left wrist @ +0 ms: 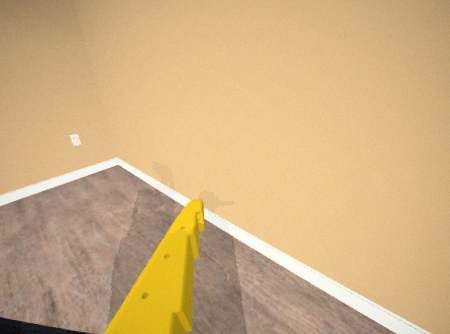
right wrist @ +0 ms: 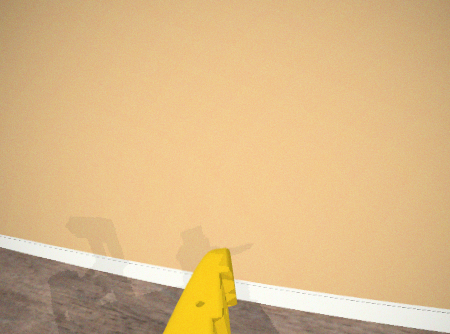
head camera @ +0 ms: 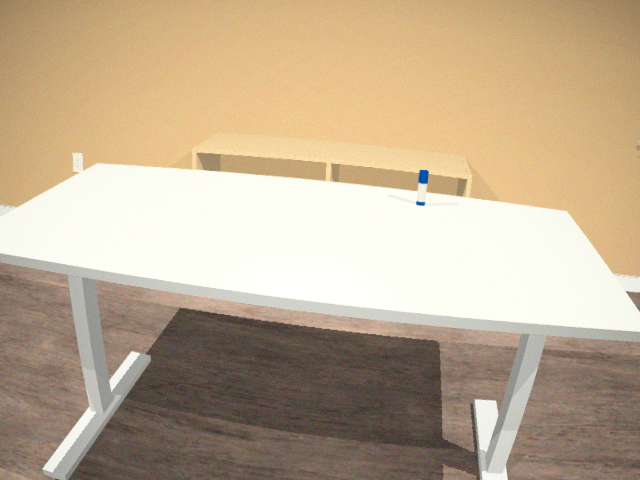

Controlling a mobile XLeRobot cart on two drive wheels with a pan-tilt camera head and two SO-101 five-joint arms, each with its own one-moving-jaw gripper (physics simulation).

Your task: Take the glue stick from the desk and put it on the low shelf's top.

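Frame: origin at the left arm's base, x ahead, y left, z up, level; metres.
Where they show: left end effector, tool point: (left wrist: 203, 210); right end effector, tool point: (right wrist: 232, 268).
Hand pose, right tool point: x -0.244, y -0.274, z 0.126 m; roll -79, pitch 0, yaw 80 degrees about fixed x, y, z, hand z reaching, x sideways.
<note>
Each offset is from my right tool point to the centre of the thing. "spot": to the spot under its first point. Level surfaces: height alone.
The glue stick {1.512 m ahead, 0.837 m right, 0.132 m down} (head camera: 422, 187), white with a blue cap and a blue base, stands upright near the far edge of the white desk {0.180 m down} (head camera: 268, 237), right of the middle in the head view. The low shelf {0.291 m down} (head camera: 330, 148), of light wood, stands behind the desk against the wall; its lower part is hidden by the desk. My left gripper (left wrist: 194, 220) shows one notched yellow jaw in the left wrist view and is open. My right gripper (right wrist: 220, 270) likewise shows one notched jaw in the right wrist view and is open. Neither wrist view shows the glue stick.
The desk's left leg {spot: 1.778 m ahead, 0.060 m left, 0.578 m down} (head camera: 88, 335) and right leg {spot: 1.088 m ahead, 0.936 m right, 0.586 m down} (head camera: 516, 397) stand on the wooden floor {0.900 m down} (head camera: 258, 449). The desk's front edge crosses the head view. An outlet (head camera: 77, 162) is on the tan wall. White baseboard (left wrist: 300, 270) (right wrist: 150, 270) runs along the wall in both wrist views.
</note>
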